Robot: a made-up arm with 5 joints.
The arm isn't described. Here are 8 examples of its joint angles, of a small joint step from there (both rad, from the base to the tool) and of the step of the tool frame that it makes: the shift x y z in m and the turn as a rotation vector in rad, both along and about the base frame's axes.
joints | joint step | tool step
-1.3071 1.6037 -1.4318 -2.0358 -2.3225 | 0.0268 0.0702 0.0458 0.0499 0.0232 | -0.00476 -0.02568 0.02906 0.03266 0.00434 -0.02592
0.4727 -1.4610 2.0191 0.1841 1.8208 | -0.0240 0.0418 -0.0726 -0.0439 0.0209 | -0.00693 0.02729 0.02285 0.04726 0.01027 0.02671
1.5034 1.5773 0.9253 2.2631 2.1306 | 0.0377 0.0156 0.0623 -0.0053 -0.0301 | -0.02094 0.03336 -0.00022 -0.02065 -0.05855 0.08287
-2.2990 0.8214 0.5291 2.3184 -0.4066 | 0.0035 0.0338 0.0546 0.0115 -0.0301 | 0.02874 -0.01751 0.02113 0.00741 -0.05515 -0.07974
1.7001 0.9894 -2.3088 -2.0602 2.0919 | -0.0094 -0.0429 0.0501 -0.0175 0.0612 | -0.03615 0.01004 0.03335 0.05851 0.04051 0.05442
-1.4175 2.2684 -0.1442 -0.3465 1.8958 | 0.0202 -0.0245 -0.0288 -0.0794 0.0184 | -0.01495 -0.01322 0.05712 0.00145 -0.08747 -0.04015
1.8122 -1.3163 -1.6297 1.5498 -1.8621 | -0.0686 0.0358 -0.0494 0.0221 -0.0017 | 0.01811 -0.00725 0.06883 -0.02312 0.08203 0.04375
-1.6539 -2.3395 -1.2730 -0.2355 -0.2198 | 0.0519 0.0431 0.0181 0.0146 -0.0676 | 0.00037 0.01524 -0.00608 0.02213 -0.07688 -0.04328
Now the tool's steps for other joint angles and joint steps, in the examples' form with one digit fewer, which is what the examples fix.
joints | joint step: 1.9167 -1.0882 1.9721 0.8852 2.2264 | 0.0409 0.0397 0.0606 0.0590 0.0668
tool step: 0.0130 -0.0671 0.0403 -0.0800 -0.1102 -0.1138
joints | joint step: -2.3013 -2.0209 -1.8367 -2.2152 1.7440 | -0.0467 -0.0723 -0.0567 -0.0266 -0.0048
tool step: -0.0156 -0.0279 0.0104 -0.0646 0.0180 -0.0020
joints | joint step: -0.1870 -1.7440 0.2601 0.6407 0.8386 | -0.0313 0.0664 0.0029 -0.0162 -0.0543
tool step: 0.0478 -0.0270 -0.0125 0.0617 0.0493 0.0825
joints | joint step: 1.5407 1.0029 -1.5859 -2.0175 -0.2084 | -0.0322 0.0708 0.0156 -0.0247 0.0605
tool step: 0.0092 0.0160 -0.0406 -0.0942 0.0848 0.0223
